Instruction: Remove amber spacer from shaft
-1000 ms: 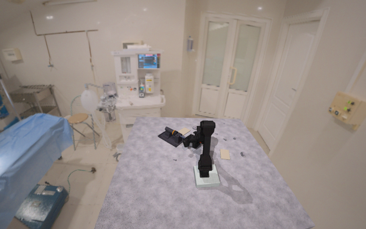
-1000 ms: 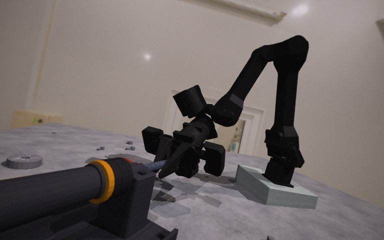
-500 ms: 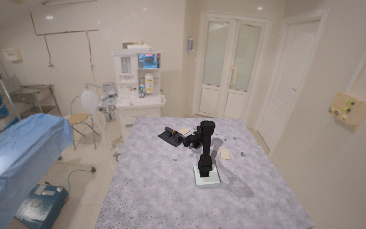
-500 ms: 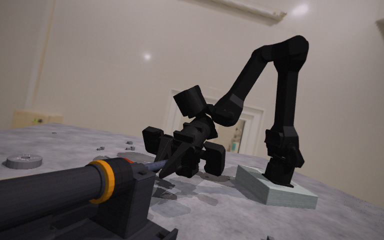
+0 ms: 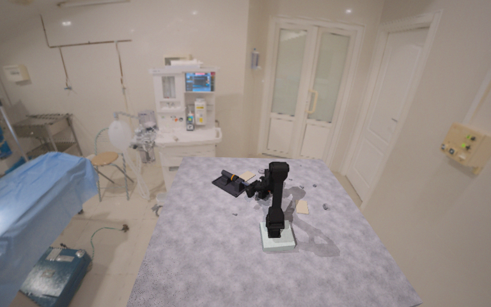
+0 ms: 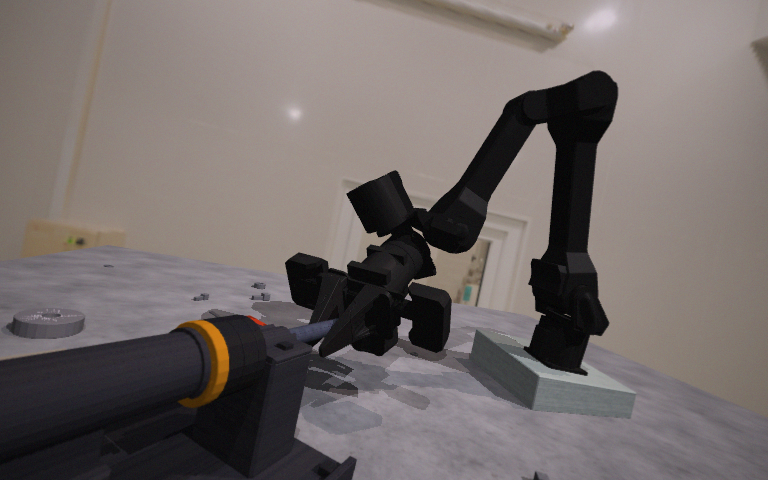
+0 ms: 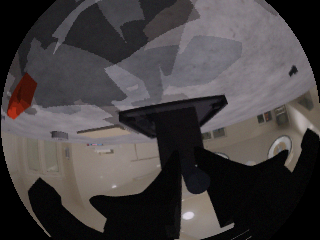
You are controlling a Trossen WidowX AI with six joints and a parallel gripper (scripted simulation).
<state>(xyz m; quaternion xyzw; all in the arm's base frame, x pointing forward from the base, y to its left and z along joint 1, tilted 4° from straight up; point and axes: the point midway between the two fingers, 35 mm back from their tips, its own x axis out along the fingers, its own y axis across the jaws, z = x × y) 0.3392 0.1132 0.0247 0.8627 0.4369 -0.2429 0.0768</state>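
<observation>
The shaft is 20 mm ahead of my gripper tip, 30 mm to the left of it and 20 mm above it. From my gripper tip the other things lie so: red-handled tool: 90 mm ahead, 210 mm to the right, 60 mm below; then amber spacer: 70 mm ahead, 90 mm to the left, 20 mm above; then grey ring: 270 mm ahead, 130 mm to the right, 50 mm below.
</observation>
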